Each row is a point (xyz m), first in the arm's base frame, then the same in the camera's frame.
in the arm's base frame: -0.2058 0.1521 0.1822
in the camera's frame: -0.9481 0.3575 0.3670
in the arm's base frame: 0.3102 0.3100 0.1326
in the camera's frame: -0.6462 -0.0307 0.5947
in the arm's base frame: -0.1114 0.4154 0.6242
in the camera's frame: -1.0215 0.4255 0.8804
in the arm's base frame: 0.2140 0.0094 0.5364
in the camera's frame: -1.1467 -0.0551 0.7022
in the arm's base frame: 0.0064 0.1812 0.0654
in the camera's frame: -0.7865 0.1747 0.3677
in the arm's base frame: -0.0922 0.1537 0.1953
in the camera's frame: -0.9202 0.2585 0.4171
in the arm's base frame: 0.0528 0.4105 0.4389
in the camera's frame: -0.8541 0.2648 0.7937
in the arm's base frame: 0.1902 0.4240 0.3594
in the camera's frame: -0.7507 0.1438 0.7883
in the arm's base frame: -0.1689 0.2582 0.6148
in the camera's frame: -1.1427 0.4037 0.7667
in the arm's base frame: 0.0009 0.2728 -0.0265
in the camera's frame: -0.6649 0.2152 0.3465
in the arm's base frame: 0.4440 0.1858 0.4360
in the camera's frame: -0.8876 -0.1850 0.8027
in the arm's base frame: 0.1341 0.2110 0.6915
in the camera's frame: -1.1314 0.1190 0.9035
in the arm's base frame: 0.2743 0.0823 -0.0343
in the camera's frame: -0.7079 -0.1149 0.3300
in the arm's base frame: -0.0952 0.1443 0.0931
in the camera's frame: -0.8616 0.2497 0.3332
